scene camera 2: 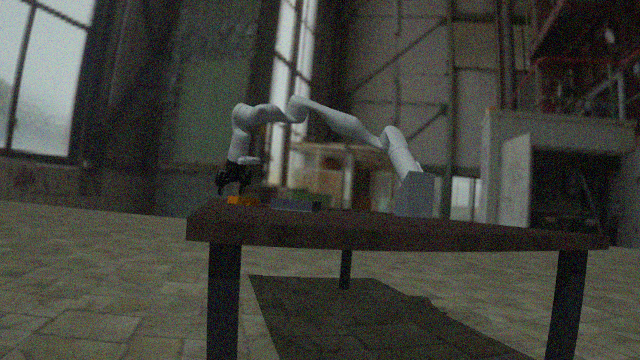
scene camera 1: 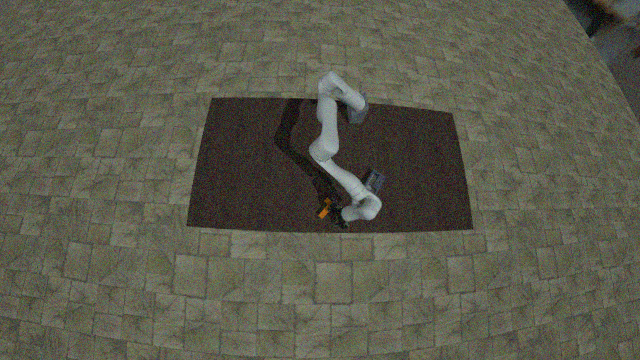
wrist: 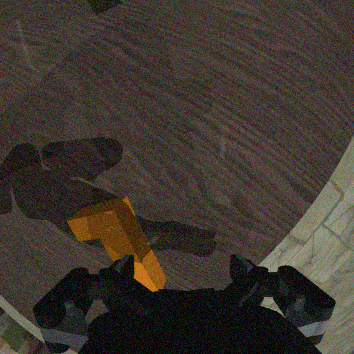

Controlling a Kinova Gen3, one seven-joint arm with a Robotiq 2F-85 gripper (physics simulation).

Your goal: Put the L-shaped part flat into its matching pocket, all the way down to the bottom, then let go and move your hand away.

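Seen in the pictures: gripper, between the fingertips: [scene camera 2: 230,195] [scene camera 1: 332,217] [wrist: 182,265]; arm's base, origin of its link: [scene camera 2: 414,183] [scene camera 1: 358,104].
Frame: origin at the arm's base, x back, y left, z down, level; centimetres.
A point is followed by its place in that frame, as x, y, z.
The orange L-shaped part [scene camera 1: 324,212] @[-66.9, -14.3, 9.9] [scene camera 2: 243,200] @[-64.1, -10.5, 11.2] [wrist: 122,240] @[-63.8, -11.0, 9.9] lies flat on the dark table near its front edge. My gripper [scene camera 1: 337,216] @[-69.3, -9.6, 9.6] [scene camera 2: 231,191] @[-69.3, -9.6, 9.6] [wrist: 182,265] @[-69.3, -9.6, 9.6] is open and empty, a little above table height beside the part. In the wrist view the left fingertip overlaps the side of the part's long arm, whose end shows between the fingers, nearer the left one. The grey-blue block [scene camera 1: 381,181] @[-45.1, 18.2, 9.3] [scene camera 2: 292,204] @[-47.8, 18.2, 10.8] stands apart from the part, nearer the robot's base. It has a recess on top, partly seen in scene camera 1; the pocket's shape is too small to tell.
The arm's grey base [scene camera 1: 358,118] @[-5.5, 1.6, 6.8] [scene camera 2: 415,196] @[-1.1, 4.6, 5.0] stands at the rear of the table [scene camera 1: 240,150] @[-34.5, -70.6, 12.9] [scene camera 2: 400,235] @[-36.4, 84.7, 13.5]. The arm's wrist is close to the block in scene camera 1. The table's front edge runs near the gripper, with tiled floor [wrist: 320,250] beyond.
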